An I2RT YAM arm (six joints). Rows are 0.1 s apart.
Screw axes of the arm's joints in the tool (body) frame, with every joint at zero. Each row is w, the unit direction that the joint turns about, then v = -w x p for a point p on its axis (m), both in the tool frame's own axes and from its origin. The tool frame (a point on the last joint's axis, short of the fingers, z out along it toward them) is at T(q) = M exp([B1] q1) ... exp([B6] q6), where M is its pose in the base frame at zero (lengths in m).
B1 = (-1, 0, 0, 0, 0.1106, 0)
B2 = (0, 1, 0, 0.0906, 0, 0.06)
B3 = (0, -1, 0, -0.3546, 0, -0.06)
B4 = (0, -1, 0, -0.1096, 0, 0)
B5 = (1, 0, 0, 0, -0.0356, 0)
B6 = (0, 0, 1, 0, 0, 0)
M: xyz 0.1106 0 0.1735 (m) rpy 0 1.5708 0 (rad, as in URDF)
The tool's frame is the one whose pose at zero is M.
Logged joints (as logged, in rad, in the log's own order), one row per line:
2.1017 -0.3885 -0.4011 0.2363 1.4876 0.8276
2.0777 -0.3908 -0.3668 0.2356 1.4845 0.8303
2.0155 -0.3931 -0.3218 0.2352 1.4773 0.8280
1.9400 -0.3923 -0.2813 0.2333 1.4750 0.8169
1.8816 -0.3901 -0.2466 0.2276 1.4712 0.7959
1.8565 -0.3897 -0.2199 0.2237 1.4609 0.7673
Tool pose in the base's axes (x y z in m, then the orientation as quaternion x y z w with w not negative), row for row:
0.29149 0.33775 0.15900 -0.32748 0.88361 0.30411 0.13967
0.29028 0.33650 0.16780 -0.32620 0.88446 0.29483 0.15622
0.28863 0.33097 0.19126 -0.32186 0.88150 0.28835 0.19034
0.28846 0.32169 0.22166 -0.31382 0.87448 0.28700 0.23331
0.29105 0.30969 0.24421 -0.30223 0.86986 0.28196 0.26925
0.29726 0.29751 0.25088 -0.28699 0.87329 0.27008 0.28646
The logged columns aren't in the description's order. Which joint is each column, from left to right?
Columns, left to right: q2, q4, q5, q6, q3, q1.
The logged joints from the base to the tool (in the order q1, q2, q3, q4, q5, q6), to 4 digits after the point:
0.8276 2.1017 1.4876 -0.3885 -0.4011 0.2363
0.8303 2.0777 1.4845 -0.3908 -0.3668 0.2356
0.8280 2.0155 1.4773 -0.3931 -0.3218 0.2352
0.8169 1.9400 1.4750 -0.3923 -0.2813 0.2333
0.7959 1.8816 1.4712 -0.3901 -0.2466 0.2276
0.7673 1.8565 1.4609 -0.3897 -0.2199 0.2237

